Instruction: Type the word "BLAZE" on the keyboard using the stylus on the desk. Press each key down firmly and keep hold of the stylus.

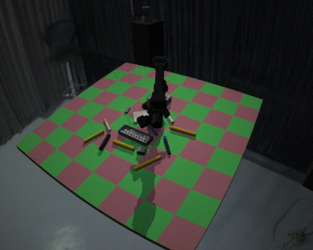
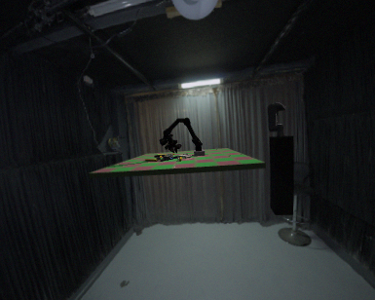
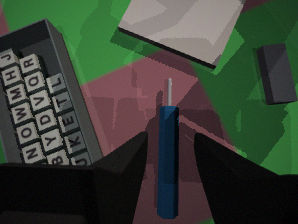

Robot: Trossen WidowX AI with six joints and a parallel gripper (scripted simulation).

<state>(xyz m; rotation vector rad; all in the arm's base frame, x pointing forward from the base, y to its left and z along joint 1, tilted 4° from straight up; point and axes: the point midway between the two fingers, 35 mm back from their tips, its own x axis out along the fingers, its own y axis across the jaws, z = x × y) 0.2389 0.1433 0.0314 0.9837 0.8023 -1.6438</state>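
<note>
My gripper tip is now 4 cm above the blue stylus and 1 cm to the left of it. From my gripper tip the other things lie so: white notepad: 13 cm to the right, 5 cm below, 5 cm behind; then stylus tip: 5 cm to the right, 4 cm below, 1 cm behind; then blue-tipped pen: 14 cm to the left, 4 cm below, 3 cm ahead.
</note>
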